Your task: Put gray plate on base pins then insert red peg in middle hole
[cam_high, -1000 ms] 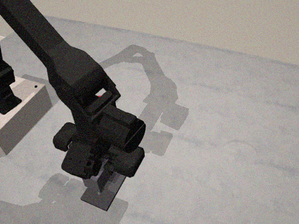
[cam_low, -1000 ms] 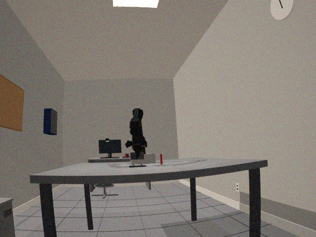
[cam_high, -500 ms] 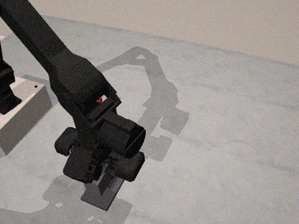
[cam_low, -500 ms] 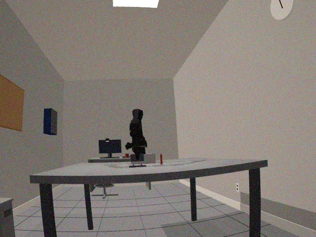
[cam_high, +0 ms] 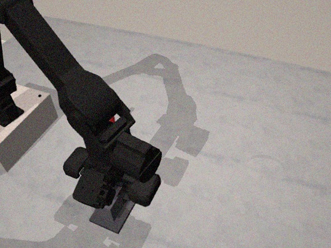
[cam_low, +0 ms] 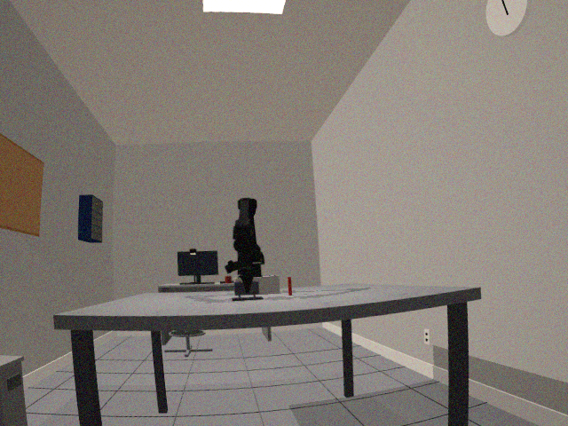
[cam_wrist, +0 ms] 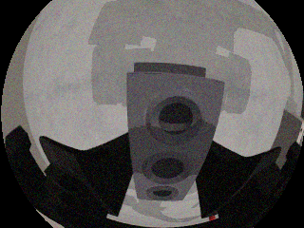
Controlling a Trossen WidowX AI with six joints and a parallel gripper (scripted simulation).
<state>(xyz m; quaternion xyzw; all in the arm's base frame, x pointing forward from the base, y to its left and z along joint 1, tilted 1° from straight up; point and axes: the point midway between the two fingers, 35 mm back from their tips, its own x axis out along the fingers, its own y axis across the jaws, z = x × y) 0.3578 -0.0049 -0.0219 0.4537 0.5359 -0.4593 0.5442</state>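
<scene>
My gripper tip is now 160 mm past the red peg, 170 mm to the right of it and 10 mm below it. The rest, counted from my gripper tip: gray plate 30 mm above.
</scene>
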